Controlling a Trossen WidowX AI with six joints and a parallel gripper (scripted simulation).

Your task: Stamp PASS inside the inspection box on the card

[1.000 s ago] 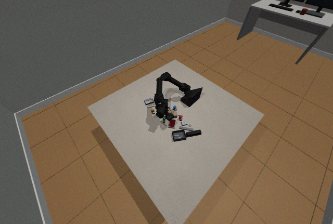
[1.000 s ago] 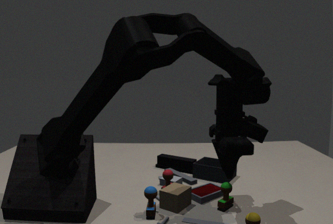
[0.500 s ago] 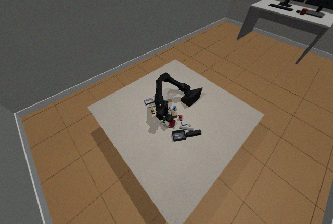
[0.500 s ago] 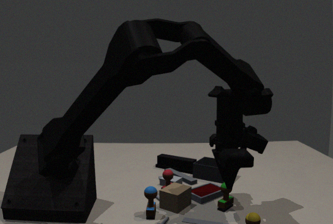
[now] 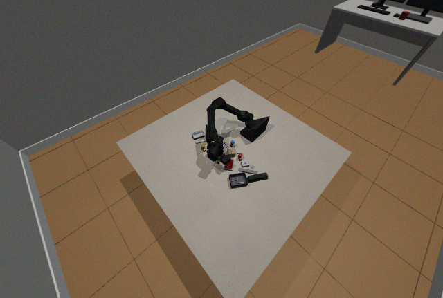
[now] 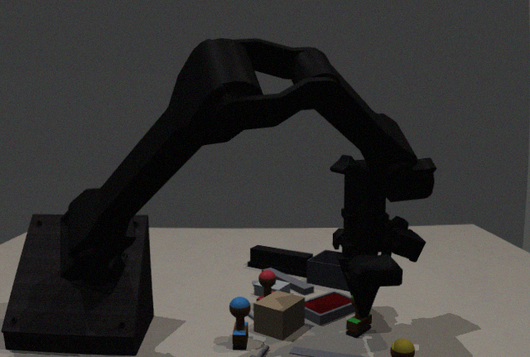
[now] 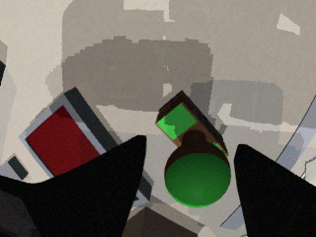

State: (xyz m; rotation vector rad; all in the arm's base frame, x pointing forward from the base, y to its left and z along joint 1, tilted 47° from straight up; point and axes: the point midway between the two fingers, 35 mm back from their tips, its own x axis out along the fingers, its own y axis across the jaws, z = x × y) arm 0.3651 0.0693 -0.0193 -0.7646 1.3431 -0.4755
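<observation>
Right now my gripper tip is 10 mm above the green-knobbed stamp. The rest, counted from my gripper tip: tan block (120 mm behind, 10 mm below); grey ruler strip (80 mm to the right, 30 mm below, 20 mm behind); red ink pad (70 mm to the left, 50 mm behind, 30 mm below).
</observation>
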